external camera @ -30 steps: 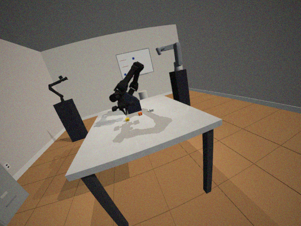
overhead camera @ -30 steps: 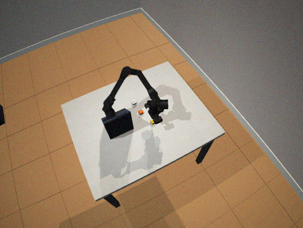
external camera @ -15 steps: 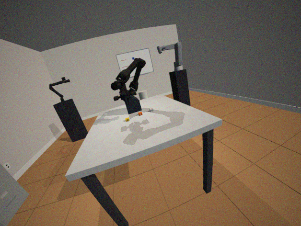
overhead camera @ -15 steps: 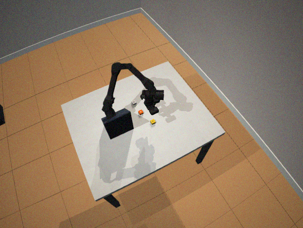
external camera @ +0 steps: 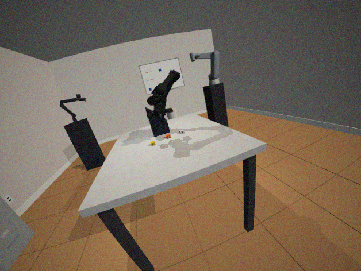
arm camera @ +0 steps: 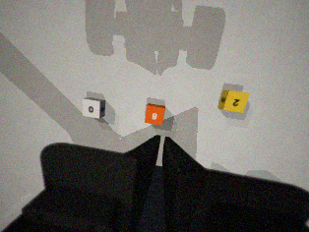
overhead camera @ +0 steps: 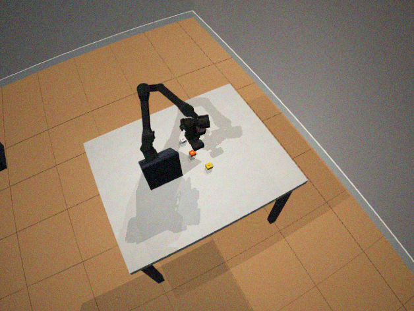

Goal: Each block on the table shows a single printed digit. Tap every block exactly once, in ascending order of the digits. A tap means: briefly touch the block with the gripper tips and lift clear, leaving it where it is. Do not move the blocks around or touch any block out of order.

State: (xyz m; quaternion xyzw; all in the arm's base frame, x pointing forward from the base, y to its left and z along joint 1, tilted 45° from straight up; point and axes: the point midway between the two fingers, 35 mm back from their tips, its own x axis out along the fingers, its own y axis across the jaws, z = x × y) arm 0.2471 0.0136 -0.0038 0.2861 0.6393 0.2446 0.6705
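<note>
The orange block is 10 cm below my gripper tip and 1 cm to the left of it. Also, from my gripper tip: white block (13 cm to the left, 10 cm below); yellow block (11 cm to the right, 10 cm below, 4 cm ahead).
</note>
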